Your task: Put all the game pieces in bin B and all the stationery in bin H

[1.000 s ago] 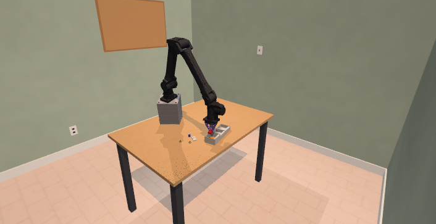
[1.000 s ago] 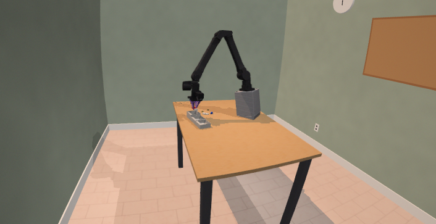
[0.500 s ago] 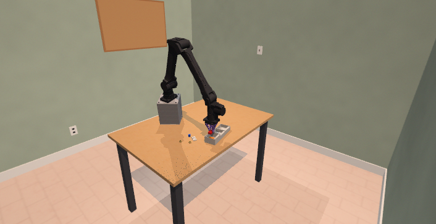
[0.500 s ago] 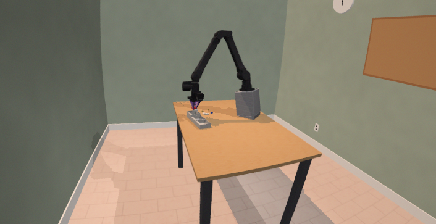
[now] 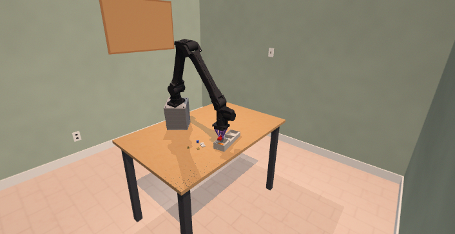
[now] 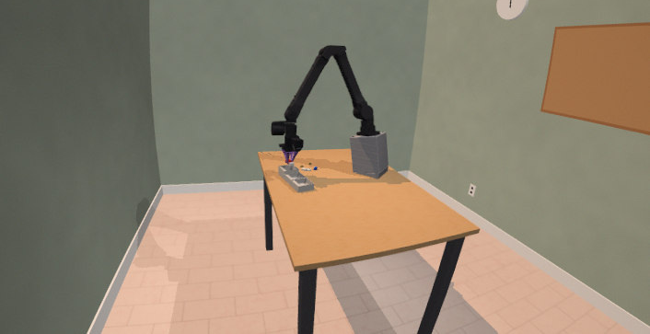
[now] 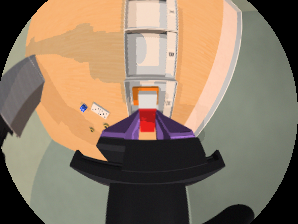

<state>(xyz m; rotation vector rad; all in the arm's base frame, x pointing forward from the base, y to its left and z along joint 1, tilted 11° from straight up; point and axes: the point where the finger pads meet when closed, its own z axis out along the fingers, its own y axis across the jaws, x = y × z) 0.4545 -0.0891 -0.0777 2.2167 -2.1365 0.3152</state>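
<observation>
Right now my hand is 7 cm above the orange block. Round my hand: red piece (1 cm to the left); white domino (12 cm behind, 7 cm below, 4 cm to the right); grey bin row (9 cm to the left, 6 cm below).
</observation>
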